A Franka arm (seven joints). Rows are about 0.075 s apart.
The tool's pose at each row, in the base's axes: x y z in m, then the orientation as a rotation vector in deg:
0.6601, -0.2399, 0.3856, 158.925, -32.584, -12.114
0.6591, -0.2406, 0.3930, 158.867, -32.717, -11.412
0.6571, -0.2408, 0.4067, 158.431, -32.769, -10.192
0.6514, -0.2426, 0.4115, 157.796, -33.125, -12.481
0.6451, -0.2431, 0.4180, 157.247, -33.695, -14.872
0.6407, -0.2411, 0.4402, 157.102, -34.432, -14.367
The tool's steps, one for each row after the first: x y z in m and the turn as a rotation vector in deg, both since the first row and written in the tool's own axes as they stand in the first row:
-0.0012, 0.0033, -0.0066, 0.027, 0.470, 0.176
-0.0041, 0.0086, -0.0191, -0.282, 1.355, 0.434
-0.0090, 0.0138, -0.0220, -0.985, -0.190, 0.548
-0.0150, 0.0186, -0.0267, -1.533, -1.858, 0.772
-0.0217, 0.0255, -0.0473, -1.468, -1.596, 1.346

